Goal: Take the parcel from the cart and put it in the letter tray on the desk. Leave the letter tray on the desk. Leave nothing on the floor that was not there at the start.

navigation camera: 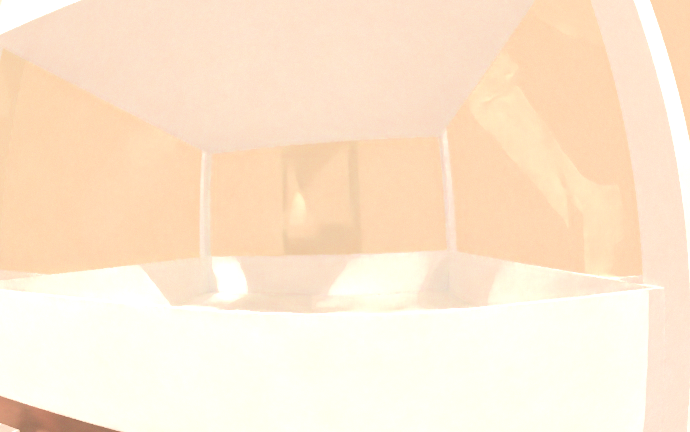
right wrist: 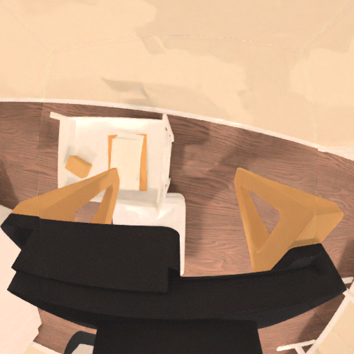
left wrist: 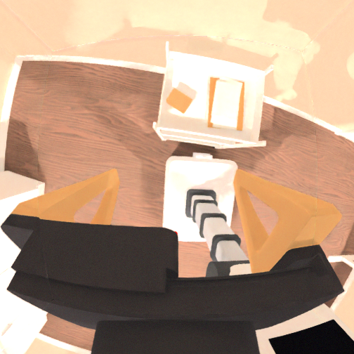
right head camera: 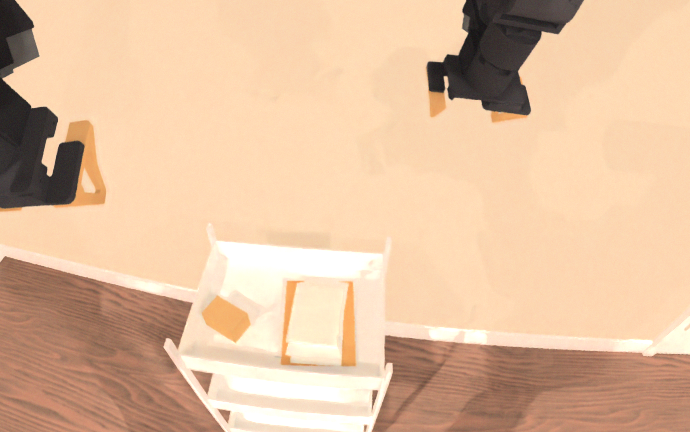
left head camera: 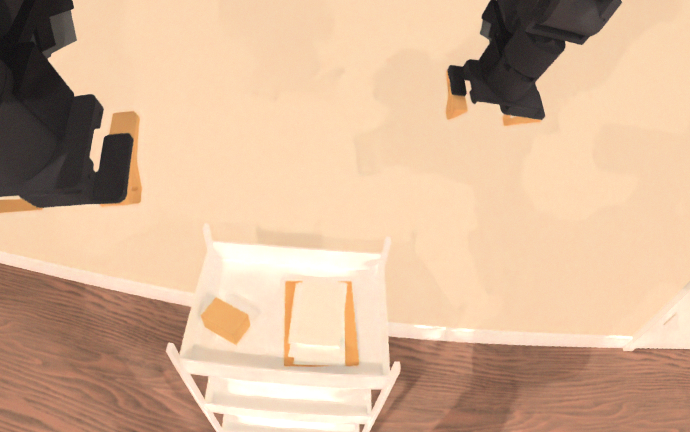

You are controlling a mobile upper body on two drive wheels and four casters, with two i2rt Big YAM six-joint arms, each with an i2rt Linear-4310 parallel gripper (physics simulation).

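Frame: origin at the left arm's base, x ahead, y left, z up, level; centimetres.
Seen in the pictures: left gripper, fingertip midpoint: (right head camera: 61, 200) (left head camera: 89, 199); right gripper, fingertip midpoint: (right head camera: 462, 116) (left head camera: 476, 119).
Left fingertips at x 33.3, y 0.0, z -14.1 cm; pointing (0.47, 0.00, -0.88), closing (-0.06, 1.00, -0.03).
Offsets run from my left fingertips to a thing's top centre.
The parcel, a small orange-brown box @(dx +23.9, dy -1.5, dz -55.7 cm) (left head camera: 225, 320) (right head camera: 226, 319) (left wrist: 180, 100) (right wrist: 78, 166), lies at the picture's left on the top tray of the white cart (left head camera: 285, 371) (right head camera: 285, 369) (left wrist: 252, 100) (right wrist: 156, 150) (navigation camera: 325, 366), turned at an angle. My left gripper (left head camera: 71, 200) (right head camera: 54, 203) (left wrist: 176, 175) is open and empty, high at the left of the head views, away from the cart. My right gripper (left head camera: 481, 118) (right head camera: 464, 116) (right wrist: 176, 174) is open and empty, up and right of the cart, apart from it. The letter tray cannot be made out in these views.
A stack of pale papers @(dx +26.6, dy -22.2, dz -58.3 cm) (left head camera: 318, 315) (right head camera: 316, 315) (left wrist: 227, 102) (right wrist: 125, 162) lies on an orange sheet beside the parcel. My white base (left wrist: 175, 220) stands close in front of the cart. A pale wall is behind the cart. White furniture (left wrist: 17, 192) stands at the left wrist view's left edge.
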